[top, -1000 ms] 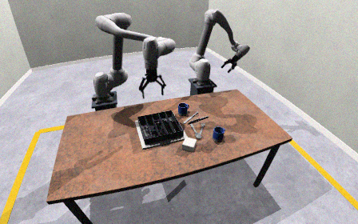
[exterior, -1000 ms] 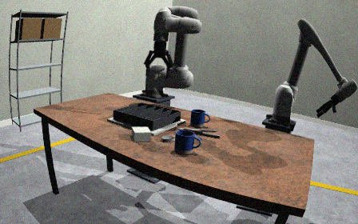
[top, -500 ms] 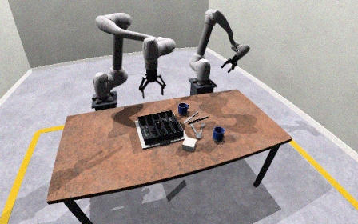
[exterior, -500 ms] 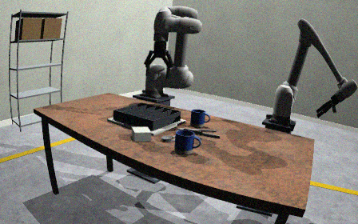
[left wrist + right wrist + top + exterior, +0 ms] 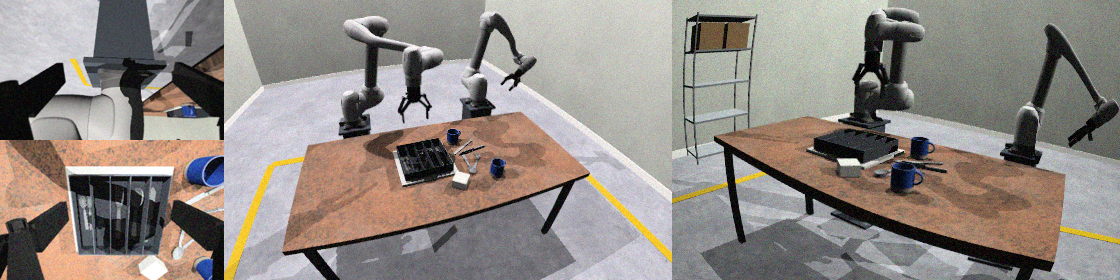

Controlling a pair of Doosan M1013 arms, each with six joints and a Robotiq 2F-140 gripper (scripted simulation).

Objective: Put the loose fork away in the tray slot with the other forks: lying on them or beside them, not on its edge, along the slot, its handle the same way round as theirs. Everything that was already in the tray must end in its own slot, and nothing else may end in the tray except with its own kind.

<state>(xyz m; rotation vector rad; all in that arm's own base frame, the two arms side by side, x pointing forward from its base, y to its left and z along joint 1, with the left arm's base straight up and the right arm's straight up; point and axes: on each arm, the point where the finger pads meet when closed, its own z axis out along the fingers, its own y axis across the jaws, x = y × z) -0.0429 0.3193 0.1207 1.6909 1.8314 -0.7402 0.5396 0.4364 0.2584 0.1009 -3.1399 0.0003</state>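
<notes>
Right now my right hand is 21 cm short of the spoon, 27 cm to the right of it and 25 cm above it. Also, from my right hand: white board: 10 cm ahead, 1 cm to the left, 25 cm below; white block: 35 cm ahead, 16 cm to the left, 24 cm below; black tray: 10 cm ahead, 1 cm to the left, 22 cm below.
</notes>
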